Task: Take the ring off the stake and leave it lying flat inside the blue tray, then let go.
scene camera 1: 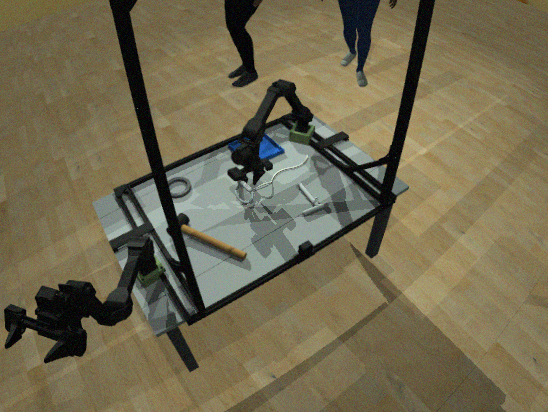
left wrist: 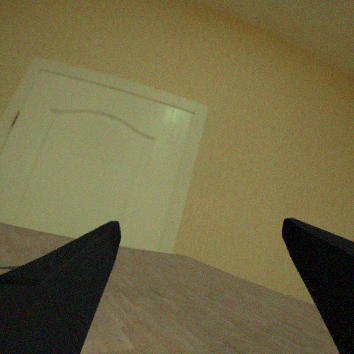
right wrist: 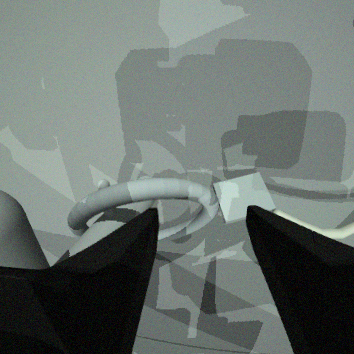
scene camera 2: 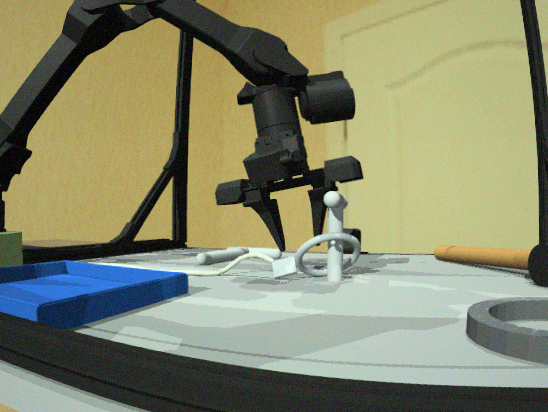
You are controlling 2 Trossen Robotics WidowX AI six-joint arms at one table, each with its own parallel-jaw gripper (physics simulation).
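Frame: origin at the left arm's base, x ahead, y left, z up, level; metres.
Seen in the pictures: left gripper, between the fingertips: (scene camera 1: 24, 354) (left wrist: 201, 228); right gripper, between the fingertips: (right wrist: 201, 214) (scene camera 2: 300, 248); left arm's base, origin of its link: (scene camera 1: 146, 266); right arm's base, origin of its link: (scene camera 1: 302, 128).
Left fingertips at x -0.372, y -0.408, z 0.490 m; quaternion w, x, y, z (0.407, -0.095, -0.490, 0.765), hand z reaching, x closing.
Observation:
Offsets run from my left fingertips to a thing's top centre. "*": to the spot under its first point.
The pale ring (scene camera 2: 300, 257) (right wrist: 145, 189) hangs around the upright white stake @(* dx +0.864, dy +0.484, dz -0.508 m) (scene camera 2: 334, 265) (right wrist: 17, 232), tilted, its lower edge near the table. My right gripper (scene camera 2: 300, 247) (right wrist: 201, 214) is part open and empty, pointing down beside the stake. In the right wrist view one fingertip overlaps the ring and the ring's right end shows between the fingertips; contact cannot be told. The blue tray @(dx +1.115, dy +0.687, dz -0.506 m) (scene camera 1: 272, 148) (scene camera 2: 115, 300) lies flat, left of the stake in scene camera 2. My left gripper (scene camera 1: 29, 352) (left wrist: 201, 228) is wide open and empty, off the table over the floor.
A white block @(* dx +0.930, dy +0.476, dz -0.513 m) (scene camera 2: 284, 267) (right wrist: 245, 197) on a pale cable (scene camera 1: 295, 167) (scene camera 2: 215, 271) (right wrist: 330, 232) lies beside the ring. A thick grey ring @(dx +0.692, dy +0.714, dz -0.514 m) (scene camera 1: 189, 186) (scene camera 2: 480, 330), a hammer @(dx +0.623, dy +0.379, dz -0.479 m) (scene camera 1: 215, 241) (scene camera 2: 480, 255) and a white T-shaped piece @(* dx +1.078, dy +0.306, dz -0.509 m) (scene camera 1: 307, 192) also lie on the table.

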